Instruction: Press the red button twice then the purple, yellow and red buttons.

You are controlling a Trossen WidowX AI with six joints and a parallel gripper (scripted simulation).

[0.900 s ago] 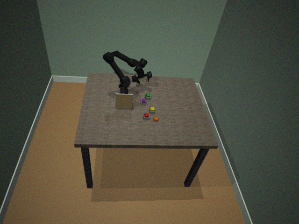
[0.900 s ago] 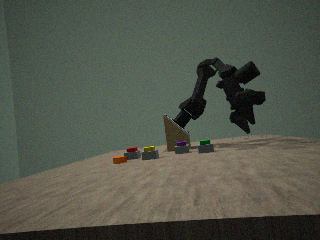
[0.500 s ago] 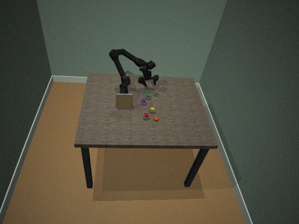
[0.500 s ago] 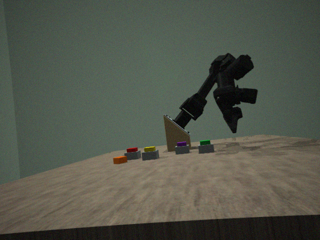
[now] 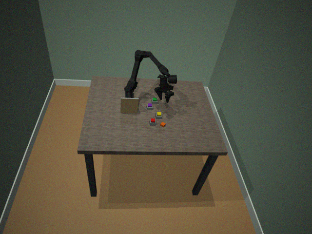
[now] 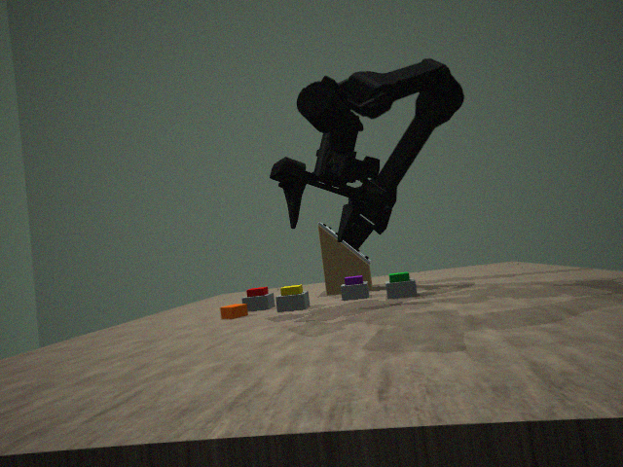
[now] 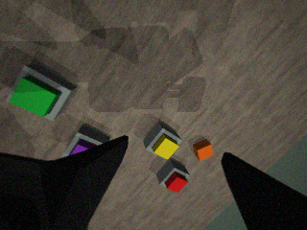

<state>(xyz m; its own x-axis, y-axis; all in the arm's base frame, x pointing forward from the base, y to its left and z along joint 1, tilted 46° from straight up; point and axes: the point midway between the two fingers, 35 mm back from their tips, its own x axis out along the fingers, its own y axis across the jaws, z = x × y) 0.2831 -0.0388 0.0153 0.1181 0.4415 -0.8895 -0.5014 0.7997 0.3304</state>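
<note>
Now: the red button 140 mm to the right of my gripper tip, 90 mm below it and 90 mm behind it. Round my gripper tip: purple button: 110 mm behind, 90 mm below, 40 mm to the left; yellow button: 90 mm below, 60 mm to the right, 40 mm behind; green button: 120 mm to the left, 90 mm below, 60 mm behind.
</note>
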